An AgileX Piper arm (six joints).
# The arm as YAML. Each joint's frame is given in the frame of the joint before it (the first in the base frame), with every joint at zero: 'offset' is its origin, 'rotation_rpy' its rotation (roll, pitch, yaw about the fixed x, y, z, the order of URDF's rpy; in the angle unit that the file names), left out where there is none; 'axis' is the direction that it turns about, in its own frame. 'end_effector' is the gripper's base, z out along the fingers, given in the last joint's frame.
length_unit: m
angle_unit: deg
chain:
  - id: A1
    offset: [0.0, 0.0, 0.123]
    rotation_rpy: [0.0, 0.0, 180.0]
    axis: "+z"
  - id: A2
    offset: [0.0, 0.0, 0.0]
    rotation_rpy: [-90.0, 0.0, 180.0]
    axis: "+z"
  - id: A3
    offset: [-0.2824, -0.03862, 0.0]
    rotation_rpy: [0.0, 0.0, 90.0]
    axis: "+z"
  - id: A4
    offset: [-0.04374, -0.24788, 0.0]
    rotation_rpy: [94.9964, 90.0, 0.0]
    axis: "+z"
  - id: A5
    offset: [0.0, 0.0, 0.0]
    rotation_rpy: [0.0, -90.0, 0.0]
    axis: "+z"
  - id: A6
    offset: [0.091, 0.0, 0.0]
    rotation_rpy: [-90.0, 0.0, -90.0]
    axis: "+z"
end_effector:
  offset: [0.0, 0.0, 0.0]
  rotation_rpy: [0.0, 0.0, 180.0]
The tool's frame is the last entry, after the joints.
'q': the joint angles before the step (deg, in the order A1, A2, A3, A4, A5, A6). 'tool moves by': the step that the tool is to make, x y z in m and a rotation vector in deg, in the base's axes. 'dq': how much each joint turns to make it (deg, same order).
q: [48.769, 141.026, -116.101, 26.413, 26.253, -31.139]
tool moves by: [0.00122, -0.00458, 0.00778, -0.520, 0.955, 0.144]
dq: [-0.531, -1.006, -0.060, -0.342, 2.210, 0.526]
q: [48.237, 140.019, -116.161, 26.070, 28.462, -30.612]
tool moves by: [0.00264, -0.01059, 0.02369, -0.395, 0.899, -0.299]
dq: [-1.091, -2.880, -0.057, -1.315, 3.839, 1.691]
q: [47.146, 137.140, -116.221, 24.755, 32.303, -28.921]
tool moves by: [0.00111, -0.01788, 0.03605, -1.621, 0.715, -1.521]
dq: [-1.306, -4.594, 0.017, -4.401, 5.637, 4.725]
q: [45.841, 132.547, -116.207, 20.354, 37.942, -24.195]
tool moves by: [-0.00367, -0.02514, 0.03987, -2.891, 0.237, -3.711]
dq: [-1.130, -6.047, 1.342, -6.926, 5.810, 7.235]
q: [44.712, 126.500, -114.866, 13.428, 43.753, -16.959]
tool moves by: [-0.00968, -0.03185, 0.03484, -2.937, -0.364, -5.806]
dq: [-0.967, -7.442, 4.478, -7.549, 3.846, 8.050]
